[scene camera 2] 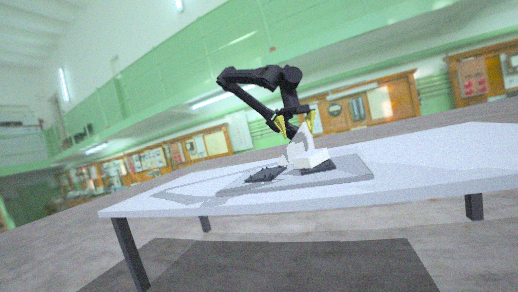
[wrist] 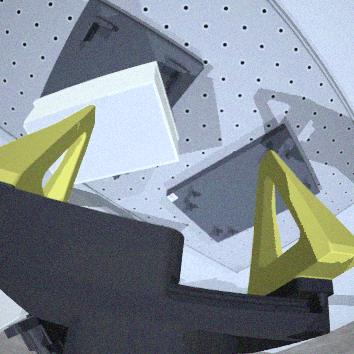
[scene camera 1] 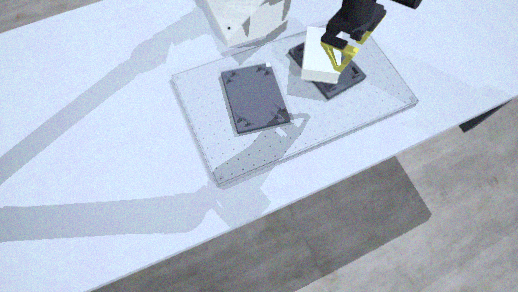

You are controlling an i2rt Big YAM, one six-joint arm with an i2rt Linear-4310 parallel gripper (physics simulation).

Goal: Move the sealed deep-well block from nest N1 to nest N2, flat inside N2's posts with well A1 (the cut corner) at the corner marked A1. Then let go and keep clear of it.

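Where they show: gripper, fingertip midpoint: [scene camera 2: 298, 136] [wrist: 181, 134] [scene camera 1: 348, 56]; arm's base, link origin: [scene camera 2: 297, 135].
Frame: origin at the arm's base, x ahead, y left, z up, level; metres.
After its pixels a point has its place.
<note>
The white block [scene camera 1: 315, 57] {x 0.324, y 0.044, z -0.059 m} [scene camera 2: 312, 159] {x 0.371, y 0.084, z -0.073 m} [wrist: 120, 130] {x 0.332, y 0.065, z -0.058 m} sits askew on one dark nest [scene camera 1: 345, 86] {x 0.401, y 0.092, z -0.102 m} [scene camera 2: 322, 167] {x 0.394, y 0.113, z -0.102 m} [wrist: 120, 42] {x 0.380, y 0.110, z -0.102 m}, turned against its outline and overhanging it. Whether it lies fully flat, and where its cut corner is, I cannot tell. The other dark nest [scene camera 1: 255, 100] {x 0.348, y -0.120, z -0.102 m} [scene camera 2: 265, 175] {x 0.408, y -0.095, z -0.095 m} [wrist: 225, 190] {x 0.321, y -0.089, z -0.102 m} holds no block; corner posts and a small white tag [scene camera 1: 268, 64] {x 0.270, y -0.047, z -0.102 m} [wrist: 172, 197] {x 0.270, y -0.049, z -0.102 m} at one corner show. The nest labels are not legible. My gripper [scene camera 1: 351, 54] {x 0.400, y 0.058, z 0.023 m} [scene camera 2: 299, 135] {x 0.400, y 0.058, z 0.023 m} [wrist: 181, 134] {x 0.400, y 0.058, z 0.023 m} is open and empty above the block, with one finger over it in the wrist view.
Both nests stand on a perforated plate [scene camera 1: 200, 125] {x 0.348, y -0.255, z -0.114 m} [scene camera 2: 350, 172] {x 0.461, y 0.194, z -0.114 m} [wrist: 225, 45] {x 0.439, y 0.035, z -0.114 m} on the white table [scene camera 1: 90, 175] {x 0.351, y -0.512, z -0.127 m} [scene camera 2: 425, 150] {x 0.304, y 0.469, z -0.127 m}. A tall white angular object [scene camera 1: 250, 25] {x 0.166, y -0.045, z -0.072 m} [scene camera 2: 301, 142] {x 0.169, y 0.033, z -0.025 m} stands behind the nests at the plate's back edge. The table's front edge runs beyond the plate.
</note>
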